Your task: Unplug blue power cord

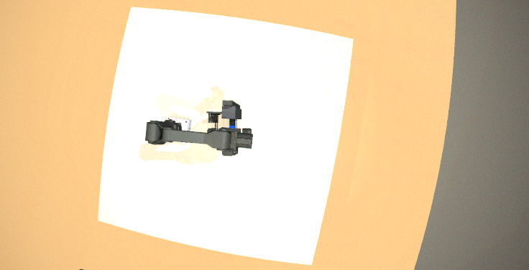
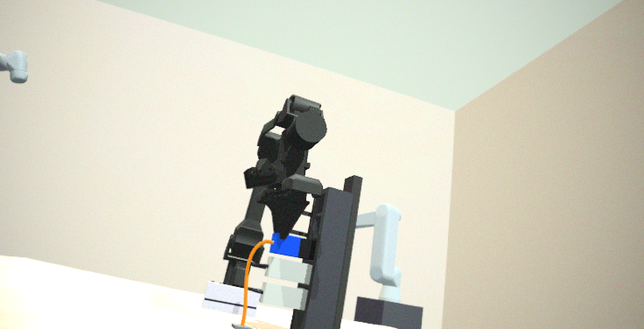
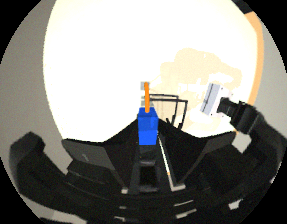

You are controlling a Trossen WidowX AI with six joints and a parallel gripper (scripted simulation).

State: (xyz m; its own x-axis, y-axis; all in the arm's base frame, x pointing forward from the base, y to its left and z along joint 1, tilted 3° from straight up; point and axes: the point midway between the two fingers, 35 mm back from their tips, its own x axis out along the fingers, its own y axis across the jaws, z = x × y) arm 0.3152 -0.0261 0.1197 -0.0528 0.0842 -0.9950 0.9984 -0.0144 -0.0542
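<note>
Right now the blue plug is 30 mm to the left of my gripper tip. The rest, counted from my gripper tip: dark power strip (100 mm to the left, 20 mm below).
</note>
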